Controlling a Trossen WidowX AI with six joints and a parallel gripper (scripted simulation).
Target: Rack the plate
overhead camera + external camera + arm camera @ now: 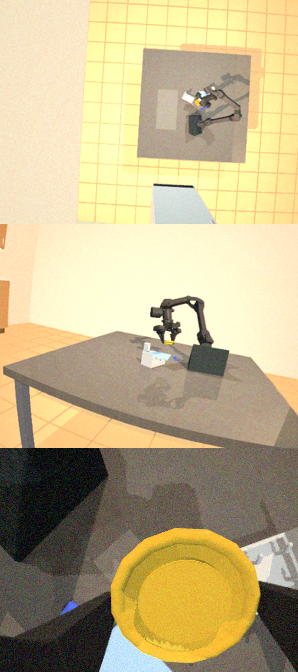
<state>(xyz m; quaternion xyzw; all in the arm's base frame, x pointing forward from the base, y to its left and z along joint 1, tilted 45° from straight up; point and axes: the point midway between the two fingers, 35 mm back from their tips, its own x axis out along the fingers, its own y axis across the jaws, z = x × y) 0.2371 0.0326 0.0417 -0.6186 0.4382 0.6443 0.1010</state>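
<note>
The white dish rack lies 60 mm ahead of my gripper tip, 70 mm to the left of it and 90 mm below it. Also, from my gripper tip: blue spoon: 50 mm behind, 130 mm to the right, 110 mm below; light blue mat: 60 mm ahead, 130 mm to the right, 120 mm below; yellow plate: 10 mm above.
</note>
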